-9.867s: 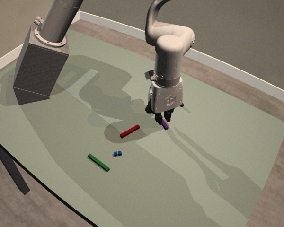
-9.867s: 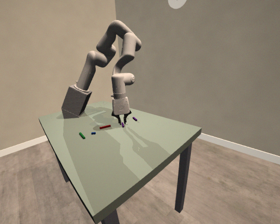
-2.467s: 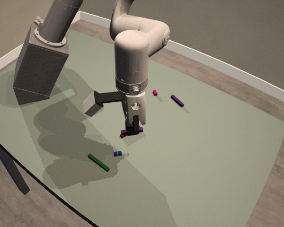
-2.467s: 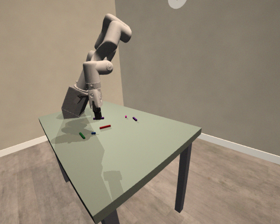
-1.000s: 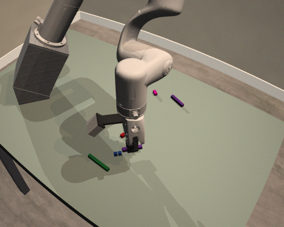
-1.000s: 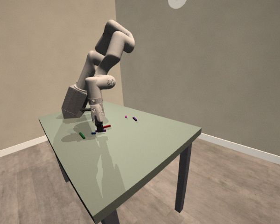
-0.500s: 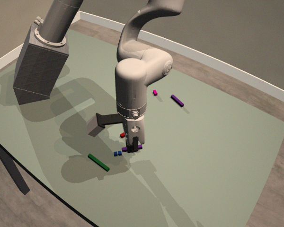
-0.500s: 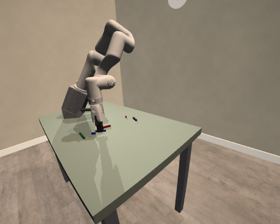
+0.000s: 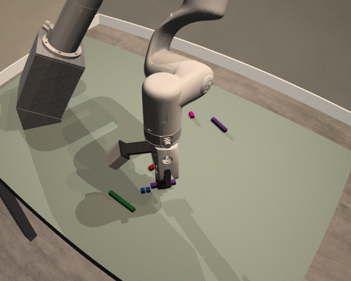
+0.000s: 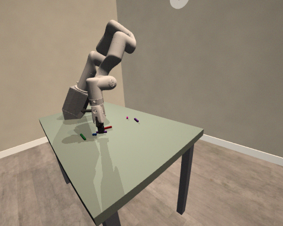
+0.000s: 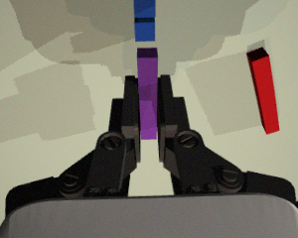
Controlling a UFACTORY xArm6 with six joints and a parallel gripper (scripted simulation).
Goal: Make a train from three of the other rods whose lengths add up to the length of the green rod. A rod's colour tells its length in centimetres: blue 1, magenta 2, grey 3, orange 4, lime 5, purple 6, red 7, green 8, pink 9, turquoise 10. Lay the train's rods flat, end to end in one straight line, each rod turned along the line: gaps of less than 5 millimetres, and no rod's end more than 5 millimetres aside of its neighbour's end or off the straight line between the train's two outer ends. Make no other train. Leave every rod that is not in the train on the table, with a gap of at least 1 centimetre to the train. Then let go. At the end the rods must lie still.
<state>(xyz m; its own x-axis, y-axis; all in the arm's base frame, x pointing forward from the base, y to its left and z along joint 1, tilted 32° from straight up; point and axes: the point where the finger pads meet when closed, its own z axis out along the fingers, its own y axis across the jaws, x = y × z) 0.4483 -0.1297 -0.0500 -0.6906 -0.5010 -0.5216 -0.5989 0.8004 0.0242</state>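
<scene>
The purple rod lies 2 cm below my hand. Round my hand: red rod 4 cm behind, 7 cm to the left, 3 cm below; green rod 7 cm behind, 9 cm to the right, 3 cm below; magenta rod 5 cm behind, 27 cm to the left, 3 cm below.
</scene>
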